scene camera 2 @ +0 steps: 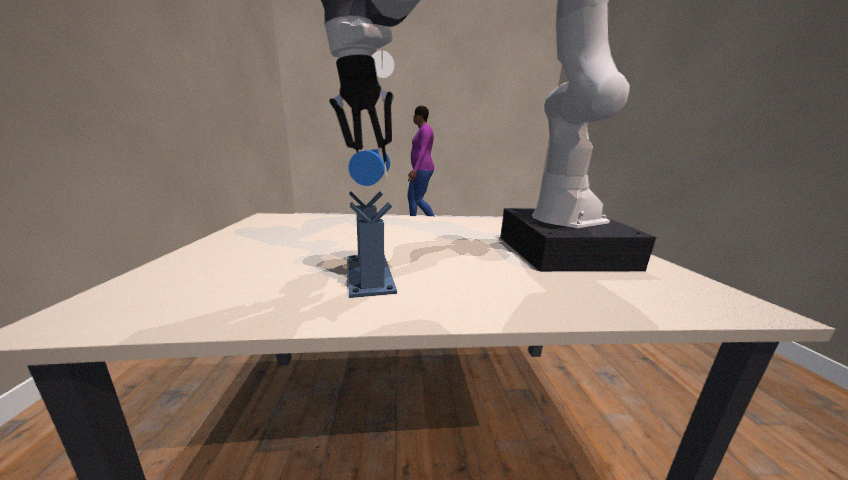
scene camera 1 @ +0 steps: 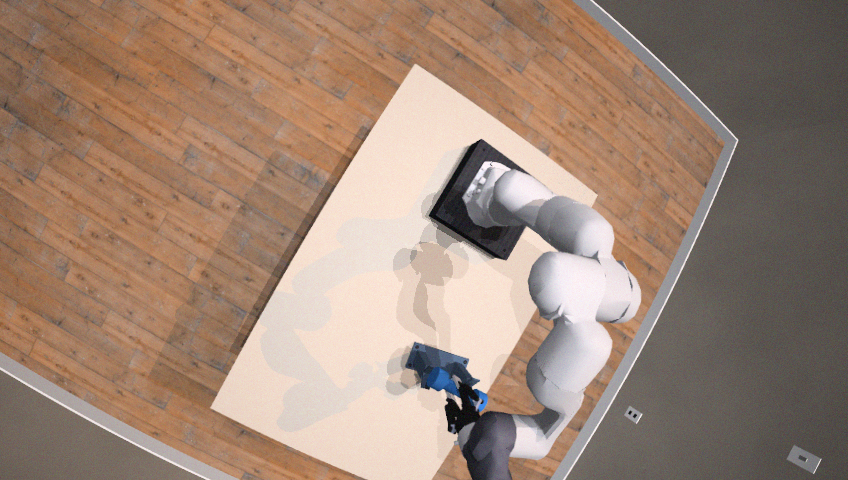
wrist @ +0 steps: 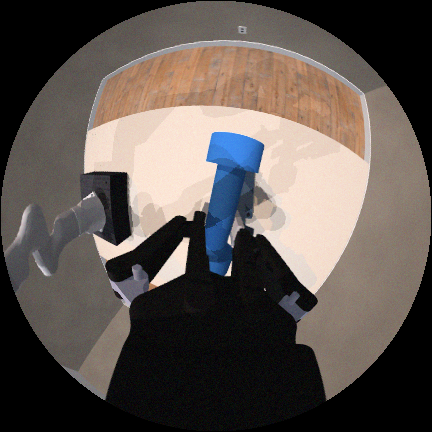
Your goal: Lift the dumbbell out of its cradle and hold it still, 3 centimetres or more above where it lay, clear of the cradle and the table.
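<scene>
The blue dumbbell (scene camera 1: 440, 378) (scene camera 2: 366, 167) (wrist: 227, 200) hangs above its cradle, with a visible gap between its near head and the V-shaped arms in scene camera 2. My gripper (scene camera 1: 457, 393) (scene camera 2: 370, 155) (wrist: 219, 213) points down and is shut on the dumbbell's handle, one finger on each side. In the wrist view the handle runs up between the fingers, slightly slanted, and the far head shows whole; the near end is partly hidden by the gripper. The blue-grey cradle (scene camera 1: 440, 355) (scene camera 2: 371, 255) (wrist: 250, 190) stands upright on the table, its two V supports holding nothing.
The pale table (scene camera 1: 357, 267) (scene camera 2: 238, 321) (wrist: 165, 145) carries the arm's black base block (scene camera 1: 505, 246) (scene camera 2: 595, 254) (wrist: 120, 205), well to the right of the cradle in scene camera 2. A person (scene camera 2: 422, 148) in a purple top stands beyond the table.
</scene>
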